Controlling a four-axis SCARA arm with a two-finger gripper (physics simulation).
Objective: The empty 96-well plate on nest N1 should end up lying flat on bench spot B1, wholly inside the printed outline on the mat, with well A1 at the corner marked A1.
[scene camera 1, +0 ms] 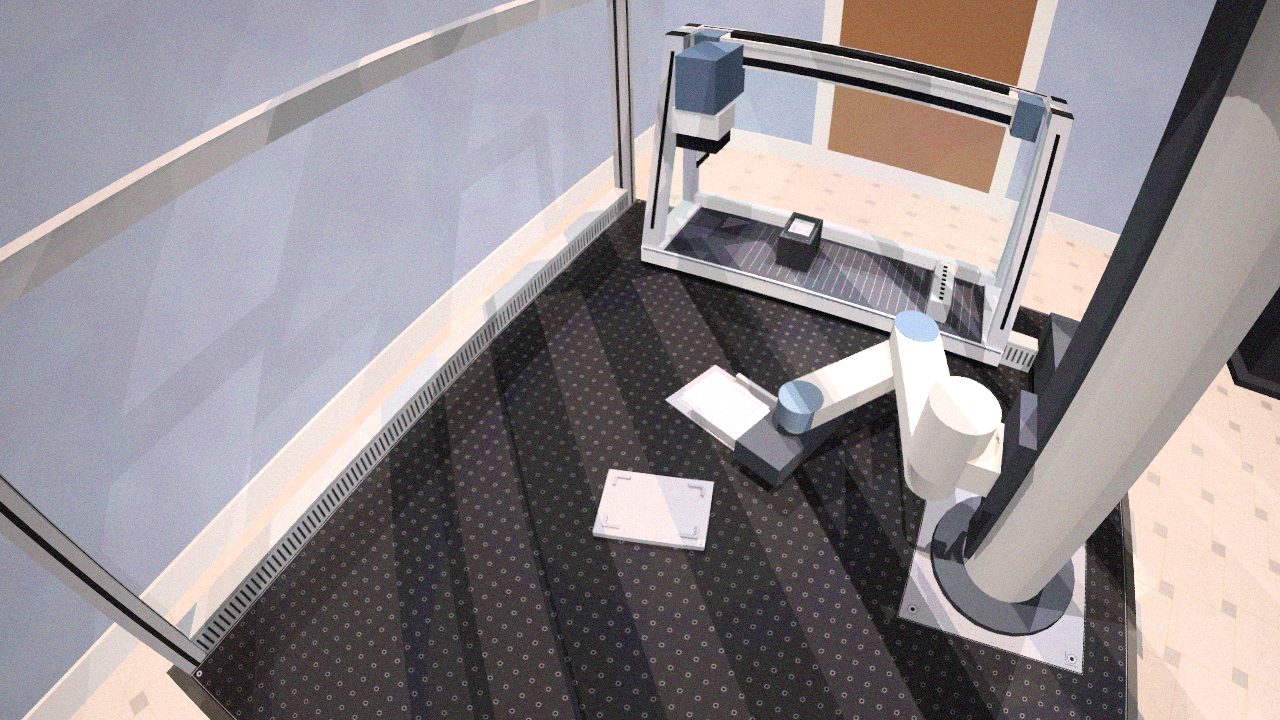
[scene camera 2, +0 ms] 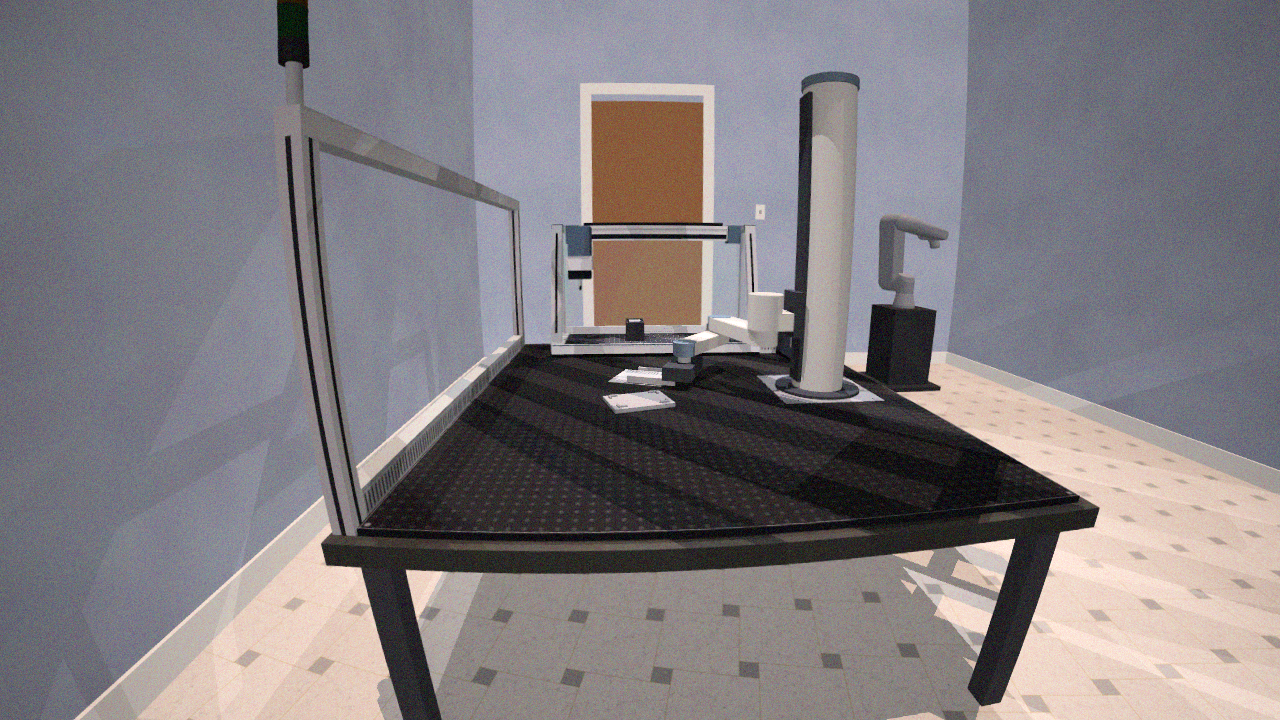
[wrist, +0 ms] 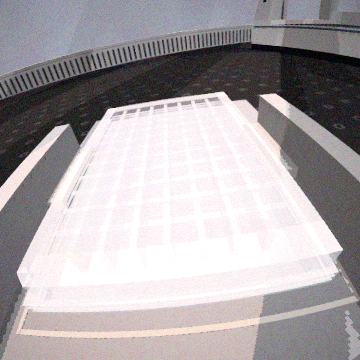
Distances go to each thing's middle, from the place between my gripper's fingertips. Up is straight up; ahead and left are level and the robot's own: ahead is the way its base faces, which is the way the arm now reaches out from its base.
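Scene:
White well plate [scene camera 1: 737, 410]: 1 cm below my hand, 1 cm to the left of it, 2 cm behind it. Pale mat with printed outline [wrist: 217, 326]: 1 cm to the left of my hand, 1 cm below it, 2 cm behind it. Dark box [scene camera 1: 794, 254]: 7 cm above my hand, 44 cm to the right of it, 2 cm behind it.

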